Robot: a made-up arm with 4 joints.
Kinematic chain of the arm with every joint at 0, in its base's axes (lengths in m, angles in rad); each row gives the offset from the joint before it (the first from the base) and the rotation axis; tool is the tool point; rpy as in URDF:
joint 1: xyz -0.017 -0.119 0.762 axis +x
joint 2: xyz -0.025 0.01 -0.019 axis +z
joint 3: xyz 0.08 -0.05 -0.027 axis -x
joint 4: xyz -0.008 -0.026 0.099 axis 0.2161 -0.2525 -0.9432
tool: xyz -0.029 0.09 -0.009 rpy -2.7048 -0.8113 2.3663
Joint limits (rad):
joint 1: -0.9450..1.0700
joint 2: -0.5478..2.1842
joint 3: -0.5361..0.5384
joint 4: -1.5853..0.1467
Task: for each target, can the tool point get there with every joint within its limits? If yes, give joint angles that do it. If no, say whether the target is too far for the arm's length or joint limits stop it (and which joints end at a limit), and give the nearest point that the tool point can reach.
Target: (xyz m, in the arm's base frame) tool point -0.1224 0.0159 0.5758
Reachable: no: joint limits stop it (at a limit: joint 3, joint 4) | nearest point -0.0690 -0.0699 0.6942 | short by 0.156 m
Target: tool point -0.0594 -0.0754 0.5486
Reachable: no: joint limits stop it (at a limit: joint 1, joint 3, joint 4) | nearest point -0.0492 -0.0685 0.6896 | short by 0.142 m
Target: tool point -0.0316 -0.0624 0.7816
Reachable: yes | joints -0.2899 0.7613 0.1204 -0.1031
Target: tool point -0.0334 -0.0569 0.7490
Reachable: yes | joints -0.3984 0.5382 0.4019 -0.1026
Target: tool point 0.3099 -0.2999 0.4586
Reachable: no: too far | nearest point 0.0623 -0.1829 0.6857 | short by 0.356 m
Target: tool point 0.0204 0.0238 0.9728
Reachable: no: joint limits stop it (at a limit: joint 3, joint 4) | nearest point -0.0195 -0.0626 0.8453 | short by 0.159 m
